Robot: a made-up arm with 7 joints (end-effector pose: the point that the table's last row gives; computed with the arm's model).
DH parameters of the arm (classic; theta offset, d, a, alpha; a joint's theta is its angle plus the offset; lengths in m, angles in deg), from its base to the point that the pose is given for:
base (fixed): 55.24 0 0.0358 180
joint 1: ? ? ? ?
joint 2: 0 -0.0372 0.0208 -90
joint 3: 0 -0.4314 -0.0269 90
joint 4: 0 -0.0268 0.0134 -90
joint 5: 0 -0.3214 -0.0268 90
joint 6: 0 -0.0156 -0.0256 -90
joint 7: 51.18 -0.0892 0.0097 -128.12
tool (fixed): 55.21 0.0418 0 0
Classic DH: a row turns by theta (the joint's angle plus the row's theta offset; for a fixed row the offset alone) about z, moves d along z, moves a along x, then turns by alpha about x.
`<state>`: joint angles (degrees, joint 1 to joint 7).
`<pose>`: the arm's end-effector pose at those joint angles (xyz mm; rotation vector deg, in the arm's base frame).
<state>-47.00 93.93 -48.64 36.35 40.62 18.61 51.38</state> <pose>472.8 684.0 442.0 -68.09 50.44 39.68</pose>
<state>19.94 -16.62 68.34 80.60 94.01 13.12 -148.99</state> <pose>-141.5 -360.5 1175.9 94.86 -45.50 -52.75</pose>
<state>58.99 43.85 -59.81 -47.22 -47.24 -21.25 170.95</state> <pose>-121.2 -505.8 1229.3 35.88 -23.01 -147.96</pose>
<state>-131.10 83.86 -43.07 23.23 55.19 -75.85 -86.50</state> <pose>-508.2 594.7 757.2 -2.96 -76.52 -120.43</pose>
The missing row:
joint 1: 55.24 -0.6659 -0.0127 90
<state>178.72 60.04 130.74 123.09 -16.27 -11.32 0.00</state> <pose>-47.3 279.3 1042.7 -3.14 18.96 17.80</pose>
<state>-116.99 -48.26 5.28 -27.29 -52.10 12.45 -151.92</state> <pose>400.5 -624.0 1070.1 58.31 -5.89 -70.01</pose>
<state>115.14 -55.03 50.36 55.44 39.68 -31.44 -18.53</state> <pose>44.6 592.5 1244.7 -61.60 -79.96 -145.60</pose>
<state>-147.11 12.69 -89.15 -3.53 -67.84 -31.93 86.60</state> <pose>-188.5 318.8 1426.9 -23.36 -110.34 -120.41</pose>
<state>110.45 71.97 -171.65 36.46 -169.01 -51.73 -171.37</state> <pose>-106.6 -498.5 1135.4 48.48 -2.51 42.57</pose>
